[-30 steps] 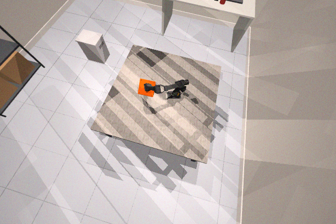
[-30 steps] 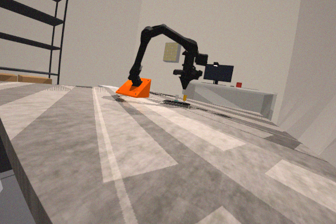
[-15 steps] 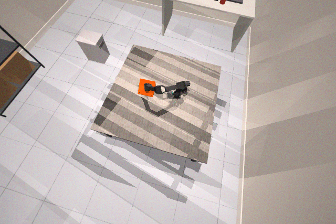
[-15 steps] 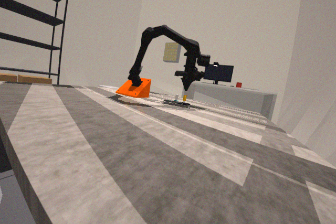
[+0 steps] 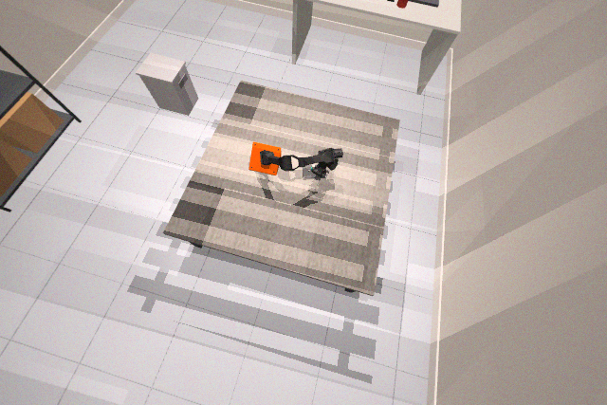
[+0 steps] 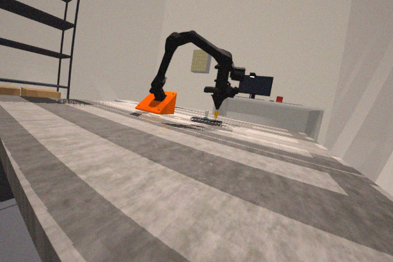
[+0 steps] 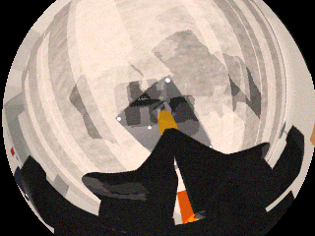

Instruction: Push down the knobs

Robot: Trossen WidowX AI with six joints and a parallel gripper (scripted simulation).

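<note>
The orange knob is 2 cm below my gripper tip. From my gripper tip the other things lie so: white knob (6 cm behind, 3 cm below, 2 cm to the left).
</note>
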